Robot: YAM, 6 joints.
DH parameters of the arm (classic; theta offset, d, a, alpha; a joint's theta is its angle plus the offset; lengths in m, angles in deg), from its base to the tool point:
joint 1: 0 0.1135 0.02 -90
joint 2: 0 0 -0.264 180
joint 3: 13.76 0 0.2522 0
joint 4: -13.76 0 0.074 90
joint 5: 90 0 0 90
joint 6: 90 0.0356 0 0
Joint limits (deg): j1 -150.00..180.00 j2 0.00..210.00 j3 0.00..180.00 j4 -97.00..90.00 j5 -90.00..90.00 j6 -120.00..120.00
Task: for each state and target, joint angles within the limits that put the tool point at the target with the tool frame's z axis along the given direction. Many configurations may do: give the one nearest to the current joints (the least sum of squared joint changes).
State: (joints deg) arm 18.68 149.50 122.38 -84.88 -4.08 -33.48
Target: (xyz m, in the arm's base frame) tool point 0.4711 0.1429 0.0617 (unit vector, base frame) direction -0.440 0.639 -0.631
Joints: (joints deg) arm 13.87 168.80 152.15 -96.82 -46.53 -33.48
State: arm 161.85 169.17 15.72 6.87 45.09 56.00
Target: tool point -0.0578 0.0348 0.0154 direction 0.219 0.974 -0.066
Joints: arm 179.88 142.70 17.15 -37.52 76.90 56.00
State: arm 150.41 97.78 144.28 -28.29 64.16 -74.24
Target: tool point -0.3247 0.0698 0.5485 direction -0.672 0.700 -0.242
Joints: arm 171.51 107.88 152.44 -62.05 36.38 -74.24
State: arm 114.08 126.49 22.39 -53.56 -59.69 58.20
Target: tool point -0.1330 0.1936 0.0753 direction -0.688 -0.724 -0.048
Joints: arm 116.32 132.28 57.04 -96.82 -69.68 58.20
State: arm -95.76 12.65 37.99 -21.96 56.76 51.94
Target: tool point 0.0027 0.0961 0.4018 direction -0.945 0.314 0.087
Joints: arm -113.18 0.09 52.86 -6.51 83.08 51.94
